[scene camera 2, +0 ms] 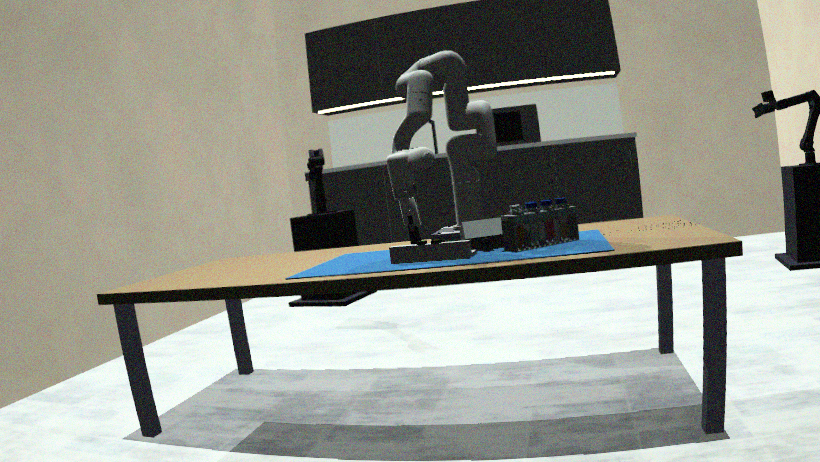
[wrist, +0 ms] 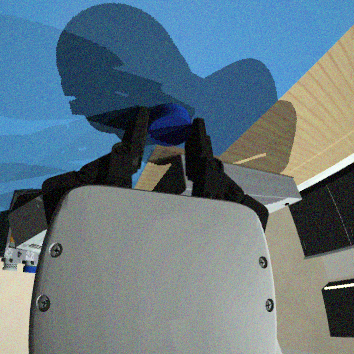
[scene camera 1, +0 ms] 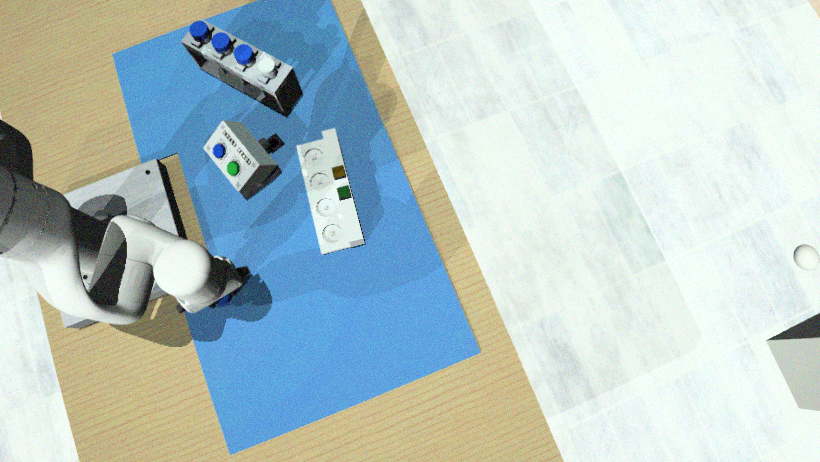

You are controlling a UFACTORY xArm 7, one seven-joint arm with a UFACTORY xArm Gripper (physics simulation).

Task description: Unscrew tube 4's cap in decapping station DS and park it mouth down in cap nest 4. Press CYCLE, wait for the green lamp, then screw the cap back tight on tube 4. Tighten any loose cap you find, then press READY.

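Frame: origin at the arm's base, x ahead, y left, z up, level; centimetres.
Seen in the pictures: gripper, fingertip midpoint: (wrist: pixel 168 125).
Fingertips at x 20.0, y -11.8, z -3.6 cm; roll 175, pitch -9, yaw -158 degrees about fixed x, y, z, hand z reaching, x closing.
Observation:
Pixels of each thing's top centre, then the offset from my fingertips to it. "pt": a spot on its surface instead. Level surfaces: height alone.
- blue cap, top centre: (wrist: pixel 169 132) (scene camera 1: pixel 220 295) dx +0.2, dy -0.3, dz +1.1 cm
- rack, surface spot: (scene camera 1: pixel 290 92) (scene camera 2: pixel 509 235) pt dx +19.1, dy +35.4, dz +3.9 cm
- pale tube top, surface height: dz +11.5 cm
- blue button, surface spot: (scene camera 1: pixel 218 150) pt dx +4.8, dy +25.0, dz +6.6 cm
- green button, surface spot: (scene camera 1: pixel 232 168) pt dx +7.0, dy +21.0, dz +6.6 cm
- white block, top centre: (scene camera 1: pixel 326 185) (scene camera 2: pixel 432 239) dx +22.9, dy +14.9, dz +5.0 cm
- dark amber lamp, top centre: (scene camera 1: pixel 338 171) dx +25.6, dy +17.1, dz +5.0 cm
- dark green lamp, top centre: (scene camera 1: pixel 343 192) dx +25.9, dy +13.1, dz +5.0 cm
- small black fixture, surface spot: (scene camera 1: pixel 275 142) pt dx +14.2, dy +27.4, dz +0.2 cm
- blue mat, surface height: dz -0.4 cm
- wooden table, surface height: dz -0.7 cm
My gripper (scene camera 1: pixel 221 297) (scene camera 2: pixel 417 237) (wrist: pixel 168 125) is shut on a blue cap (scene camera 1: pixel 224 299) (wrist: pixel 171 124), low at the blue mat's edge beside the arm's base. The cap fills the space between the black fingertips in the wrist view. The rack (scene camera 1: pixel 290 92) (scene camera 2: pixel 510 232) holds three tubes with blue caps and one pale tube top (scene camera 1: pixel 266 67) without a blue cap. The button box has a blue button (scene camera 1: pixel 218 150) and a green button (scene camera 1: pixel 232 168). The white block (scene camera 1: pixel 351 226) (scene camera 2: pixel 430 252) has four round nests, a dark amber lamp (scene camera 1: pixel 339 172) and a dark green lamp (scene camera 1: pixel 343 192).
A small black fixture (scene camera 1: pixel 275 142) stands beside the button box. The arm's grey base plate (scene camera 1: pixel 143 180) (wrist: pixel 270 185) is close to the gripper. The blue mat (scene camera 1: pixel 344 344) (scene camera 2: pixel 338 266) lies on the wooden table (scene camera 1: pixel 401 424) (scene camera 2: pixel 189 275).

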